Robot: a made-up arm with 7 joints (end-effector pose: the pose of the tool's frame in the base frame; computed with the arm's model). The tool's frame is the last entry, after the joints. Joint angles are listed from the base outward.
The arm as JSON. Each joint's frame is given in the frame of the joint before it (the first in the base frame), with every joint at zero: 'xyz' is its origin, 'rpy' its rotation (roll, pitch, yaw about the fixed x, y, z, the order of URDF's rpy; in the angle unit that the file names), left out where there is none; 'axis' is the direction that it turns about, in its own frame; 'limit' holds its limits. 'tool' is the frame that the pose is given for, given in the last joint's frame.
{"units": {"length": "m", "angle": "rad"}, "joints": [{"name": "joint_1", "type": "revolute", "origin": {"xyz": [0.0, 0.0, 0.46]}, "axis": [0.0, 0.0, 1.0], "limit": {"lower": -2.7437, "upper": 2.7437}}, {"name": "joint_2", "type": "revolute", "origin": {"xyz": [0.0, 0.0, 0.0], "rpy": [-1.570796, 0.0, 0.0]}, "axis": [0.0, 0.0, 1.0], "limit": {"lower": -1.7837, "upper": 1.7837}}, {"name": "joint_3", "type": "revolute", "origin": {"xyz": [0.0, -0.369, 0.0], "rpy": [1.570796, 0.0, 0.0]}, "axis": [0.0, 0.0, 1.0], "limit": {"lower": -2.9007, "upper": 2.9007}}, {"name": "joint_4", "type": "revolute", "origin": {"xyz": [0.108, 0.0, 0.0], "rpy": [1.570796, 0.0, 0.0]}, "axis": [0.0, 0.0, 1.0], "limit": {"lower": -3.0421, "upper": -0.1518}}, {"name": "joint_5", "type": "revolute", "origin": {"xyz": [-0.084, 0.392, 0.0], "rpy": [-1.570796, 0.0, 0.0]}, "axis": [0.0, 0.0, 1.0], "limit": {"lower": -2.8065, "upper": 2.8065}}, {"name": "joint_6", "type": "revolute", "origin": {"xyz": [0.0, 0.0, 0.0], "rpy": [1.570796, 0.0, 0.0]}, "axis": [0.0, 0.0, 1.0], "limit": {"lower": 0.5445, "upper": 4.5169}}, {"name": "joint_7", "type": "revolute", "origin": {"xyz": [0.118, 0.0, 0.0], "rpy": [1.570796, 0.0, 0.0]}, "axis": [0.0, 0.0, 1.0], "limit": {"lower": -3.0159, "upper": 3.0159}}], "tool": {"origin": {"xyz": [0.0, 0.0, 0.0]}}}
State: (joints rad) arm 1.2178 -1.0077 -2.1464 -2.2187 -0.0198 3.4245 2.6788
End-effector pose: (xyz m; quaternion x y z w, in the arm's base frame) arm 0.2635 -0.5340 0.3906 0.4158 0.7971 0.0739 0.4315
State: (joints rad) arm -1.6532 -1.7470 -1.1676 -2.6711 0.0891 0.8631 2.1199
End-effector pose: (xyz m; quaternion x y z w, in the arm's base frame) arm -0.3053 -0.0069 0.6048 0.1225 0.8138 0.1446 0.5493
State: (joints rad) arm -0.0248 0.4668 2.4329 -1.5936 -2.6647 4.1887 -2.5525
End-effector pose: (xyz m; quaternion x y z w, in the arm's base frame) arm -0.1026 0.2414 0.9559 -0.5615 -0.6266 0.3451 0.4160
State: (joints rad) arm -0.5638 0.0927 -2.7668 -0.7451 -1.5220 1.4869 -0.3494
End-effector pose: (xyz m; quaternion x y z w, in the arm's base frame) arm -0.3194 0.0429 1.2909 -0.2716 -0.6763 -0.6739 0.1216
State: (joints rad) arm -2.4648 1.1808 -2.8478 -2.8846 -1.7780 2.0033 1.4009
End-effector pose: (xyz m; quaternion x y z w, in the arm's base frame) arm 0.0667 0.2267 0.6821 0.5635 0.0664 0.7572 0.3236
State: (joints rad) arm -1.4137 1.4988 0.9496 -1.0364 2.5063 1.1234 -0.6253
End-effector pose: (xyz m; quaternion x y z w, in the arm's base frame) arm 0.5143 -0.6745 0.2624 0.2286 0.0303 -0.6142 0.7547
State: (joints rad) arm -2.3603 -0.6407 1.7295 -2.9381 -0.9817 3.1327 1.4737
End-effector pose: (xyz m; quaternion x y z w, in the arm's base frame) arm 0.3125 -0.1326 0.3820 0.8190 -0.4789 0.0229 0.3153
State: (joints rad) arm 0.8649 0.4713 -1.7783 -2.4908 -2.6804 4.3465 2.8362
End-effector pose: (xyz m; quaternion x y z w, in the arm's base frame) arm 0.2618 -0.1747 0.6351 -0.8654 0.4657 0.1666 0.0803
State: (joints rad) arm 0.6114 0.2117 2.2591 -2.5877 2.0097 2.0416 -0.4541
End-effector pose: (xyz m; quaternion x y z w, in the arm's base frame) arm -0.3927 0.1599 0.4873 -0.4695 -0.5176 0.7080 0.1020
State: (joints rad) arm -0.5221 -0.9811 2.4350 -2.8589 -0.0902 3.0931 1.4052
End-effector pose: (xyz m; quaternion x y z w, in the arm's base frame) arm -0.0562 0.3318 0.2177 0.8659 0.3048 0.3164 0.2392
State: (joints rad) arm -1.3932 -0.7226 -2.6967 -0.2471 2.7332 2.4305 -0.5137
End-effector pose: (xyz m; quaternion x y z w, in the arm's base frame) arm -0.1867 0.6838 0.9363 -0.1180 0.0262 0.6124 0.7812
